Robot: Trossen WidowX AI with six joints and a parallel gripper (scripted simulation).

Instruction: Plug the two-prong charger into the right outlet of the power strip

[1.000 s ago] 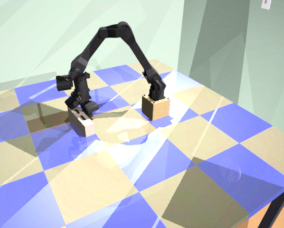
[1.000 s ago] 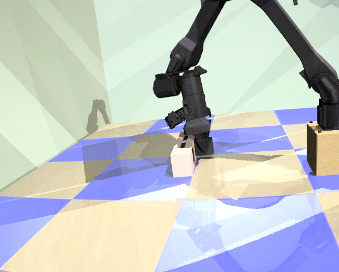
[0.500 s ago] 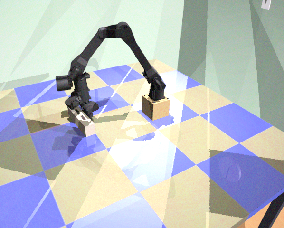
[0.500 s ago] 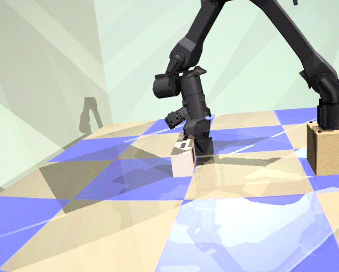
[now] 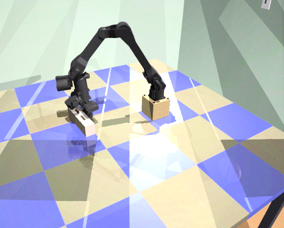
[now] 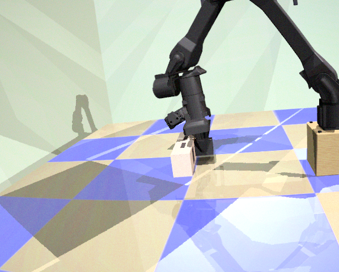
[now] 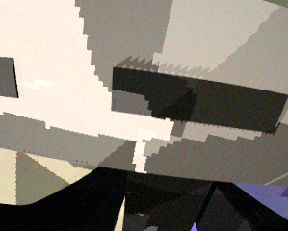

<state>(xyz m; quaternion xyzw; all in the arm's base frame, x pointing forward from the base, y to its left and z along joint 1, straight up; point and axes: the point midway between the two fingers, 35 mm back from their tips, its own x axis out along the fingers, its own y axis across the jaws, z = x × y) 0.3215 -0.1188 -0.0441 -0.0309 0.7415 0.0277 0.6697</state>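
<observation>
Now: the black two-prong charger 2 cm ahead of my gripper tip and 1 cm above it.
</observation>
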